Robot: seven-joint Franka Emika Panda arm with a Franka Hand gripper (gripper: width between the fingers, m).
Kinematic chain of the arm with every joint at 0, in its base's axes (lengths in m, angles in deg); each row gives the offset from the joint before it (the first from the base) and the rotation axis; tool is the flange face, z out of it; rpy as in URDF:
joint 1: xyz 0 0 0.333 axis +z
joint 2: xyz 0 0 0 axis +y
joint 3: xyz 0 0 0.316 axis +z
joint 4: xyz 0.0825 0 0 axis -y
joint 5: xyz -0.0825 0 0.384 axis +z
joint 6: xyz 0 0 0 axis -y
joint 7: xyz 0.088 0 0 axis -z
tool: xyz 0 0 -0.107 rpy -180 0 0
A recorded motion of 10 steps. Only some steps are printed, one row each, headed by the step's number.
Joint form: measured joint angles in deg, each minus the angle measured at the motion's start. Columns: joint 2, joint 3, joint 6, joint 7, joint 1, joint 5, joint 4.
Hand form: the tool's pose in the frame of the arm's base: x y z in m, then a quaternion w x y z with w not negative. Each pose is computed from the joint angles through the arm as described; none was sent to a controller.
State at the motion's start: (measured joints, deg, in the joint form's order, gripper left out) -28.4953 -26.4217 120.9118 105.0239 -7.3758 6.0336 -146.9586
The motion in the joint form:
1: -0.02 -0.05 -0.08 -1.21 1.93 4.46 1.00
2: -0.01 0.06 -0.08 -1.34 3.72 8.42 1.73
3: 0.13 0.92 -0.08 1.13 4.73 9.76 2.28
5: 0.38 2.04 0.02 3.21 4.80 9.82 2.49
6: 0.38 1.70 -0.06 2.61 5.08 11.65 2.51
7: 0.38 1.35 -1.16 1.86 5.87 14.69 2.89
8: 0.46 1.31 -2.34 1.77 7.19 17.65 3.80
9: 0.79 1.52 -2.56 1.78 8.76 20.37 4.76
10: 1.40 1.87 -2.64 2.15 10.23 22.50 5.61
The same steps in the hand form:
1: 0.3435 -0.2045 0.4271 0.14823 -0.34937 0.91854 0.11065
2: 0.3537 -0.1930 0.4343 0.17215 -0.34691 0.91314 0.12725
3: 0.3618 -0.1821 0.4394 0.17530 -0.33542 0.91584 0.13416
5: 0.3663 -0.1752 0.4412 0.17006 -0.32724 0.91982 0.13386
6: 0.3669 -0.1745 0.4414 0.18050 -0.32319 0.91771 0.14415
7: 0.3694 -0.1691 0.4438 0.19395 -0.32066 0.91215 0.16595
8: 0.3756 -0.1596 0.4504 0.20677 -0.32041 0.90545 0.18640
9: 0.3845 -0.1484 0.4573 0.21995 -0.32214 0.89880 0.20001
10: 0.3933 -0.1367 0.4616 0.22673 -0.32327 0.89406 0.21153

